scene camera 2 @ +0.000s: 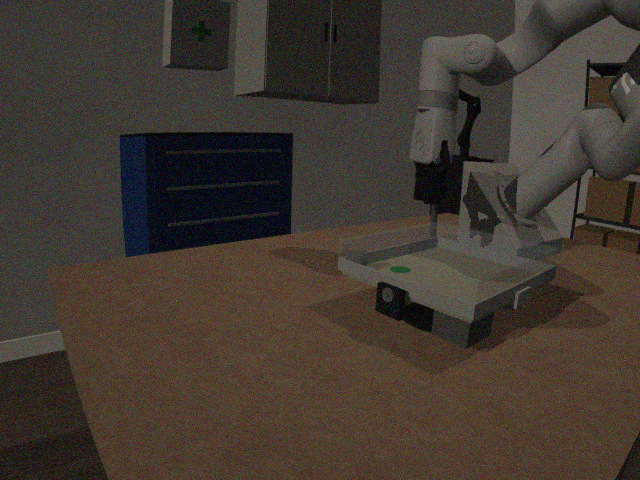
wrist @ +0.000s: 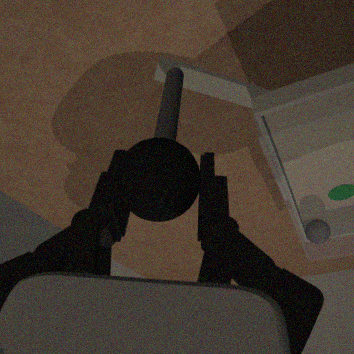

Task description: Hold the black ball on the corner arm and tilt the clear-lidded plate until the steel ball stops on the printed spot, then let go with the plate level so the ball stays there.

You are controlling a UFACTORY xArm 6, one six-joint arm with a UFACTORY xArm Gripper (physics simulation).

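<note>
My gripper (scene camera 2: 432, 198) (wrist: 165, 168) is shut on the black ball (wrist: 161, 182), which sits between its fingers on top of the dark post (scene camera 2: 433, 221) (wrist: 170, 107) of the corner arm (wrist: 210, 88). The clear-lidded plate (scene camera 2: 439, 301) (wrist: 274, 153) is beside and below the gripper; its exact tilt is hard to tell. The green printed spot (scene camera 2: 400, 269) (wrist: 342, 192) shows on its floor. The steel ball (wrist: 318, 231) lies off the spot, in a plate corner at the lower right of the wrist view. I cannot make it out in the scene view.
The plate stands over a grey base block (scene camera 2: 450, 326) and a black block with a round dial (scene camera 2: 391, 299) on the brown table (scene camera 2: 232, 361). A pale upright panel (scene camera 2: 473, 206) rises behind the plate. A blue drawer cabinet (scene camera 2: 222, 201) is beyond the table.
</note>
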